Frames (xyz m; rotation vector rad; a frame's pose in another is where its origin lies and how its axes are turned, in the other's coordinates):
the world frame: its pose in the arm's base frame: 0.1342 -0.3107 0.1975 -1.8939 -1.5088 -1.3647
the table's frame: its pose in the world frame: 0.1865 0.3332 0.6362 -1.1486 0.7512 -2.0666
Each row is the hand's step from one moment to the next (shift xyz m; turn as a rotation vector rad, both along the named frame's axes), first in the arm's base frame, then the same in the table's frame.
Working: the arm's base frame: its pose in the table's frame: 0.3590 0.6130 -0.2203 0.6461 -1.0775 -1.7809

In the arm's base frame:
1: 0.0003 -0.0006 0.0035 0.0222 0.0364 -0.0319
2: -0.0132 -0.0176 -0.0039 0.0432 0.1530 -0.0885
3: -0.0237 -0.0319 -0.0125 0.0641 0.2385 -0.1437
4: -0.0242 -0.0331 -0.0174 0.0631 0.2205 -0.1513
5: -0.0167 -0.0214 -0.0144 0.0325 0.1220 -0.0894
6: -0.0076 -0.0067 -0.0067 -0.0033 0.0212 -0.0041
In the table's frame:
1: -0.0031 0.0012 0.0012 0.0315 -0.0393 0.0173
2: 0.0010 0.0137 -0.0176 0.1182 -0.1023 0.0932
3: 0.0061 0.0224 -0.0346 0.1902 -0.1588 0.1424
4: 0.0096 0.0212 -0.0380 0.1886 -0.1575 0.1229
5: 0.0091 0.0134 -0.0261 0.1099 -0.0872 0.0652
6: 0.0056 0.0055 -0.0093 0.0140 -0.0026 0.0166

